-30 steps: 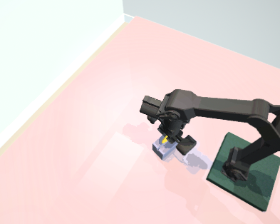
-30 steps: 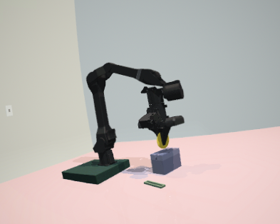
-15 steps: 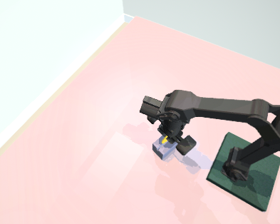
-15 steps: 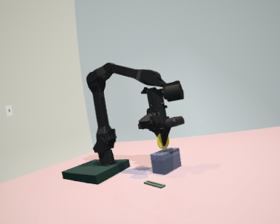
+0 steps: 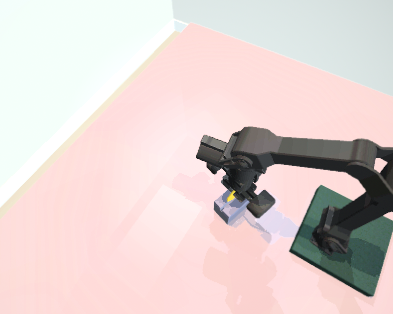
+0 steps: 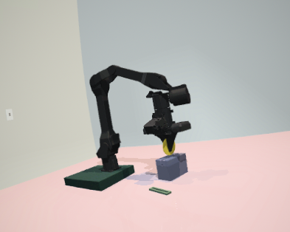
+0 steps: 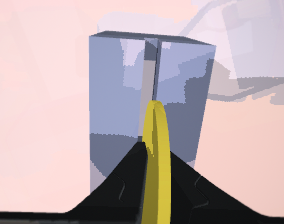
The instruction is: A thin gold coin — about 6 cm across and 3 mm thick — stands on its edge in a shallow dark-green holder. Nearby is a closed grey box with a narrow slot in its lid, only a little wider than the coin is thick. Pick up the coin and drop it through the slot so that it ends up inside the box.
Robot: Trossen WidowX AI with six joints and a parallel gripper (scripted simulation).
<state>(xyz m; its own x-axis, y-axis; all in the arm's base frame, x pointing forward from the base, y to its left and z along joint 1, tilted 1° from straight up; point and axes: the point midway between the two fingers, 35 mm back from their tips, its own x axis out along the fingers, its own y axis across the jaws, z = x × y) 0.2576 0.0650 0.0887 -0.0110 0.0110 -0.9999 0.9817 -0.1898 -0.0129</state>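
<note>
My gripper tip is 2 cm below the gold coin.
</note>
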